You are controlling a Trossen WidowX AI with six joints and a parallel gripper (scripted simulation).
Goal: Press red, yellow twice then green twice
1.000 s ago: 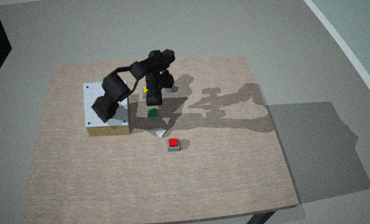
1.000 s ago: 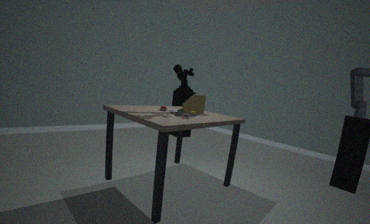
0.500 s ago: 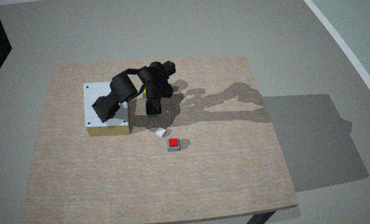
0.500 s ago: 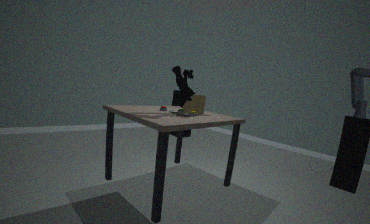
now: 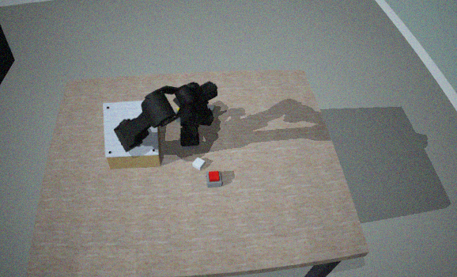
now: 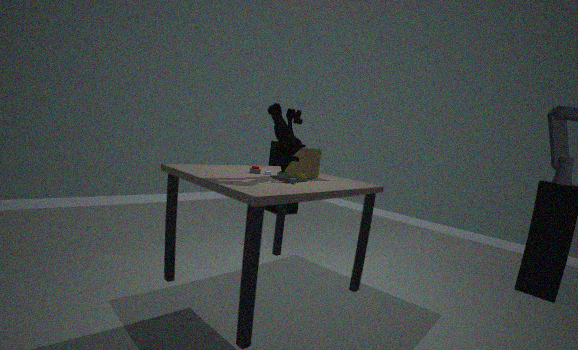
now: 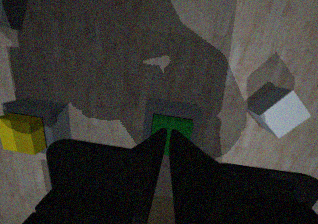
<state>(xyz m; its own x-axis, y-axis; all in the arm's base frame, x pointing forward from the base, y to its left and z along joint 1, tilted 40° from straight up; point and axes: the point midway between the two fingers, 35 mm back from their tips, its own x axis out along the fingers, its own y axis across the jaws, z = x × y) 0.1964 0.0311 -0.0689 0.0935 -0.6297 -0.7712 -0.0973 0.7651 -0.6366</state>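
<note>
Now: the green button 10 mm below my gripper tip. The rest, counted from my gripper tip: red button (160 mm to the right, 90 mm ahead).
</note>
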